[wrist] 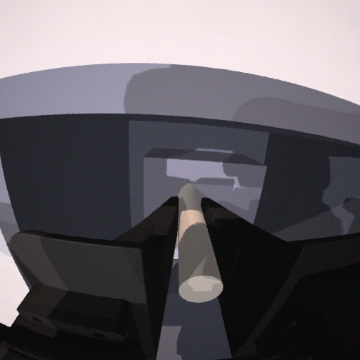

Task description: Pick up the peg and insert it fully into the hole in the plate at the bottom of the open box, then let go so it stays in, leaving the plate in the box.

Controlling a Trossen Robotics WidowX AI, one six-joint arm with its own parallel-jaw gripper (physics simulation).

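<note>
The peg (196,250) is a pale tan cylinder, partly in shadow, held between the dark fingers of my gripper (189,203). Its near round end faces the camera and its far end points down into the box. The open box (90,92) is grey-blue; its far rim and dark inner walls show around and beyond the fingers. The plate (157,192) lies at the bottom of the box, lit in patches and crossed by shadows. The peg's far end appears over the plate. The hole cannot be made out, and whether the peg's tip touches the plate is not clear.
The box's dark inner walls stand left and right of the plate, close around the fingers. Its rim crosses the upper part of the view. A pale surface (180,30) shows beyond the box. Shadows fall on the rim and the right inner wall.
</note>
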